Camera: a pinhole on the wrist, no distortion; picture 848 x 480 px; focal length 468.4 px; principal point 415.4 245.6 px. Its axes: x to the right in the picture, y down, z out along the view. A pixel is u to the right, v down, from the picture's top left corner.
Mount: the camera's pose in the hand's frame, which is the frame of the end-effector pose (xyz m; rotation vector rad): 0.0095 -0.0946 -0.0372 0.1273 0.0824 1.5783
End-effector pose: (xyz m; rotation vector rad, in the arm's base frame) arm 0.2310 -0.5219 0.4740 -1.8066 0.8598 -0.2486
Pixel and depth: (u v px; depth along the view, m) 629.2 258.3 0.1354
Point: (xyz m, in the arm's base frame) 0.3176 -0.4583 0.4605
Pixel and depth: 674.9 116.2 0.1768
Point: 0.3623 -0.4763 0.4017
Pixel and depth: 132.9 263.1 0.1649
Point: 0.4037 -0.4142 0.5929
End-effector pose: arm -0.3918 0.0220 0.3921 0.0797 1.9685 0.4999
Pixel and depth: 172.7 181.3 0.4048
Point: -0.0844 -0.1232 0.0447
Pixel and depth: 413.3 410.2 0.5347
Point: 0.1297 0.0491 0.2536
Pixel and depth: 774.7 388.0 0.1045
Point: -0.3208 0.0260 0.3667
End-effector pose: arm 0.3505 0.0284 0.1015 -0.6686 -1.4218 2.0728
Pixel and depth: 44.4 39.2 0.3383
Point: 0.0766 0.0945 0.5167
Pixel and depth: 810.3 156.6 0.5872
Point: -0.2097 -0.3261 -0.1051
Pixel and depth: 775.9 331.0 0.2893
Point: 0.1632 -0.1897 0.0745
